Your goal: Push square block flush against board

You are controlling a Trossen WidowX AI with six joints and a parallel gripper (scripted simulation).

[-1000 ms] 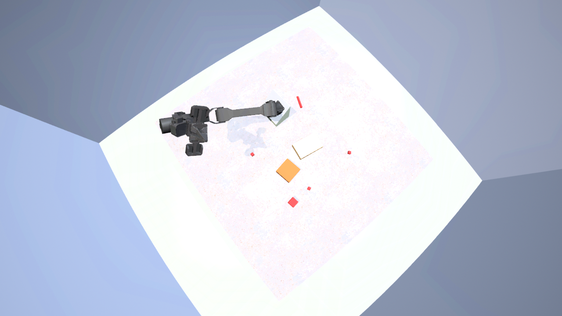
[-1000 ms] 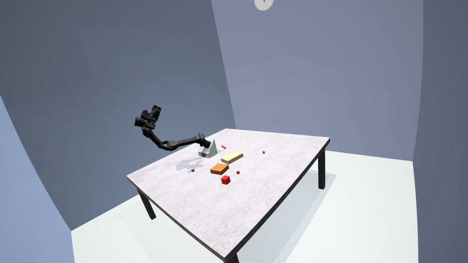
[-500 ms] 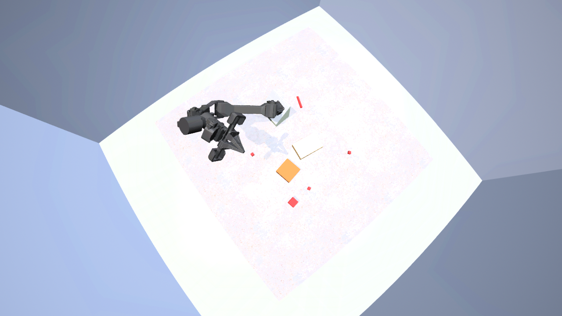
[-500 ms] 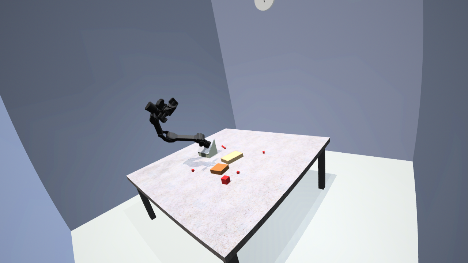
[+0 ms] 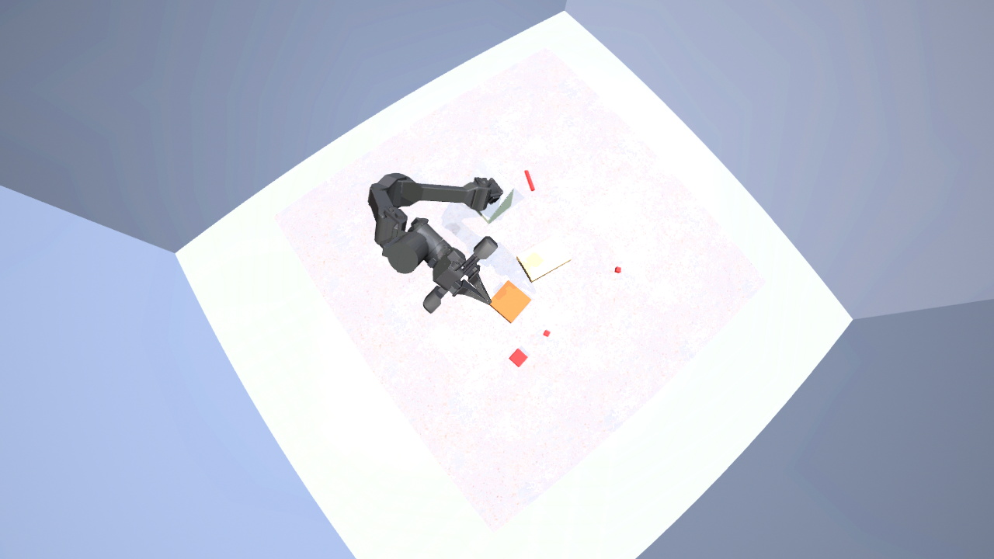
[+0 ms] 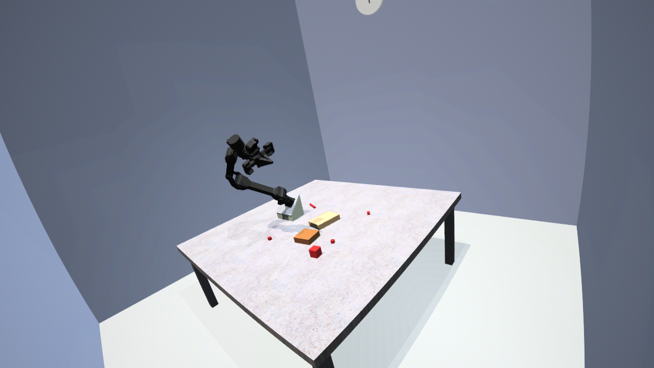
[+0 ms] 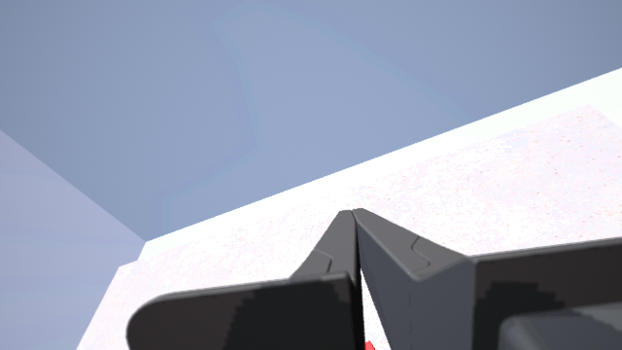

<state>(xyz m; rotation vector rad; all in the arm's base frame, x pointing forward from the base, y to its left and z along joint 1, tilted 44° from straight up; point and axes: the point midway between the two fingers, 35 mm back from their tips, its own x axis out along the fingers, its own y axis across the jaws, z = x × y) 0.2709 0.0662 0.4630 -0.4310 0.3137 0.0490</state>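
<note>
Right now my gripper tip is 2 cm past the orange square block, 10 cm to the right of it and 43 cm above it. From my gripper tip the other things lie so: red cube: 14 cm ahead, 1 cm to the left, 43 cm below; then red stick: 32 cm behind, 43 cm to the left, 44 cm below; then pale cream board: 7 cm behind, 28 cm to the left, 43 cm below.
</note>
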